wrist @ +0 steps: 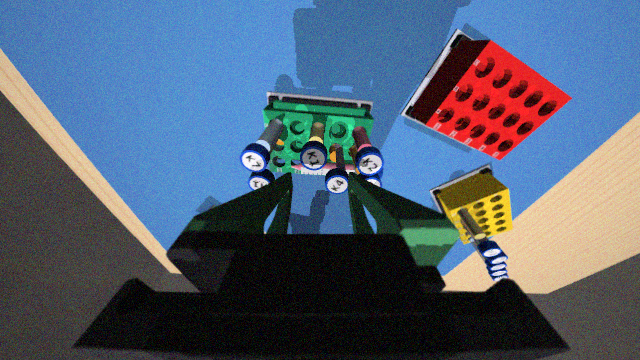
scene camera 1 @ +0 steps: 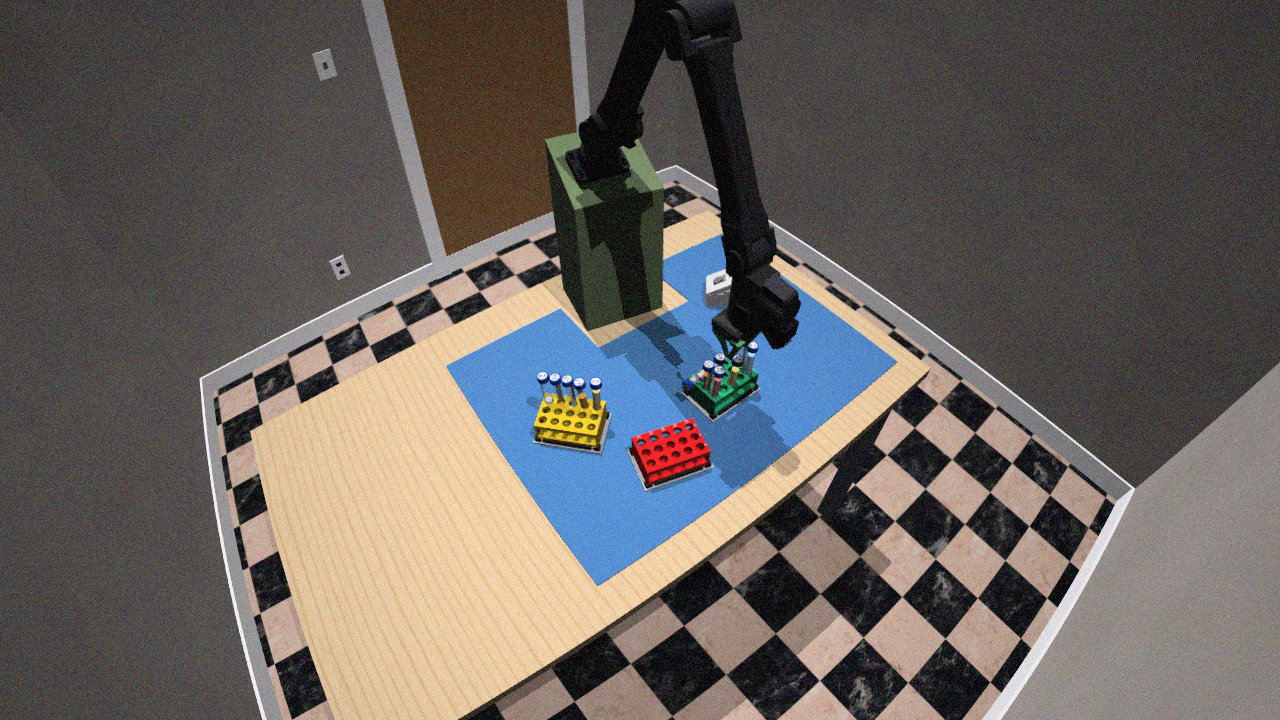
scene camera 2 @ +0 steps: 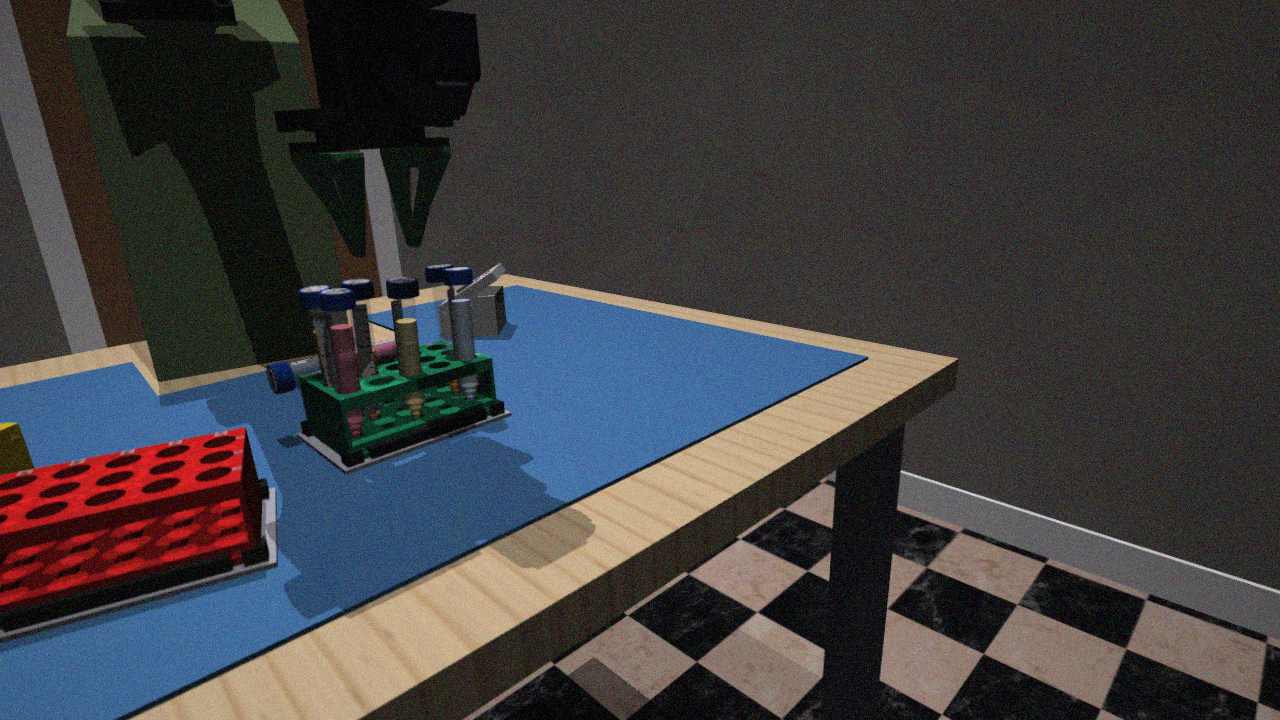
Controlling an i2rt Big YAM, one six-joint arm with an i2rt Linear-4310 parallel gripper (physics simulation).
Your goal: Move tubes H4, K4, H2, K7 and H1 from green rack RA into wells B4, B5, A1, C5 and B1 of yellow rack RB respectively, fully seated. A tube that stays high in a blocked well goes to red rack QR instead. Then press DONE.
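Seen in the pictures: gripper, fingertip midpoint: (wrist: 320, 179) (scene camera 1: 735, 351) (scene camera 2: 387, 251); arm's base at its link origin: (scene camera 1: 597, 163) (scene camera 2: 168, 8).
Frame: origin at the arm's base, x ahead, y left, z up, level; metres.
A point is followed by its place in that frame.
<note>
Green rack RA (scene camera 1: 716, 404) @(x 0.450, y 0.040, z -0.342 m) (scene camera 2: 324, 413) @(x 0.414, y 0.028, z -0.353 m) (wrist: 327, 107) @(x 0.441, y 0.087, z -0.370 m) holds upright blue-capped tubes. In the wrist view, K7 (wrist: 255, 157) @(x 0.415, y 0.145, z -0.258 m), K1 (wrist: 314, 156) @(x 0.429, y 0.097, z -0.258 m) and K2 (wrist: 370, 162) @(x 0.436, y 0.050, z -0.258 m) stand in one row. H1 (wrist: 260, 180) @(x 0.391, y 0.139, z -0.258 m), K4 (wrist: 336, 183) @(x 0.407, y 0.070, z -0.258 m) and a tube with a mostly hidden cap stand behind them. Another tube (scene camera 2: 304, 368) @(x 0.394, y 0.023, z -0.321 m) lies on its side behind the rack. Yellow rack RB (scene camera 1: 572, 437) @(x 0.370, y -0.247, z -0.370 m) (wrist: 475, 186) @(x 0.388, y -0.192, z -0.359 m) holds several tubes along its far row. Red rack QR (scene camera 1: 675, 467) @(x 0.528, y -0.099, z -0.369 m) (scene camera 2: 143, 471) @(x 0.498, y -0.080, z -0.333 m) (wrist: 500, 95) @(x 0.512, y -0.084, z -0.333 m) holds no tubes. My gripper (scene camera 2: 386, 248) @(x 0.424, y 0.090, z -0.236 m) (wrist: 320, 179) @(x 0.424, y 0.090, z -0.236 m) is partly open and empty, above RA near K4's cap.
A white and grey button box (scene camera 1: 718, 288) @(x 0.156, y 0.234, z -0.330 m) (scene camera 2: 487, 310) @(x 0.176, y 0.258, z -0.353 m) stands beyond RA on the blue mat (scene camera 1: 823, 358) @(x 0.431, y 0.362, z -0.386 m). The green pedestal (scene camera 1: 613, 259) @(x 0.091, y -0.013, z -0.198 m) carries the arm at the back of the wooden table (scene camera 1: 402, 501) @(x 0.348, y -0.621, z -0.389 m).
</note>
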